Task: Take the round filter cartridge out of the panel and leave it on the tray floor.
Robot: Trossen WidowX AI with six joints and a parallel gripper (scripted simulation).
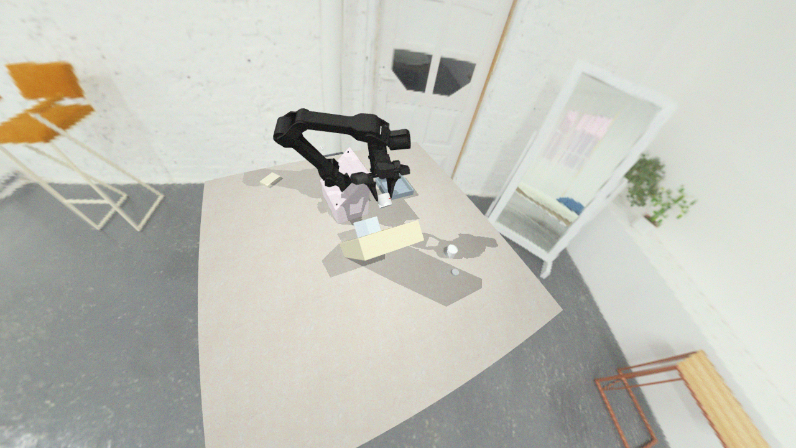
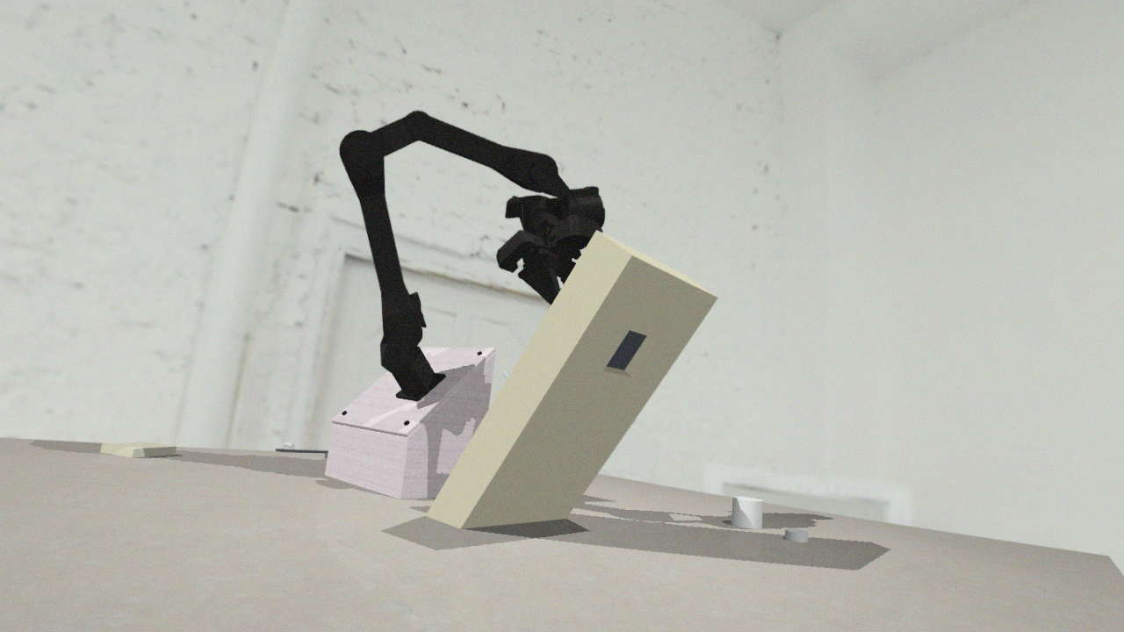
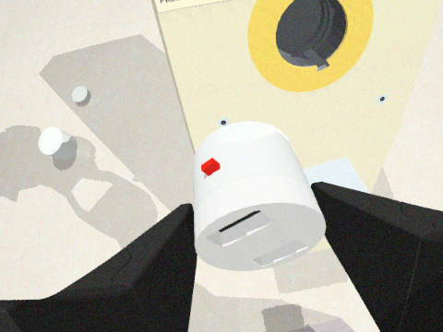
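My gripper tip is 310 mm past the blue tray, 270 mm above it and 240 mm to the right of it. Also, from my gripper tip: cream pad (600 mm behind, 350 mm to the right, 270 mm below); then white filter cartridge (right at my gripper tip); then cream service panel (120 mm below, 60 mm to the right, 60 mm ahead).
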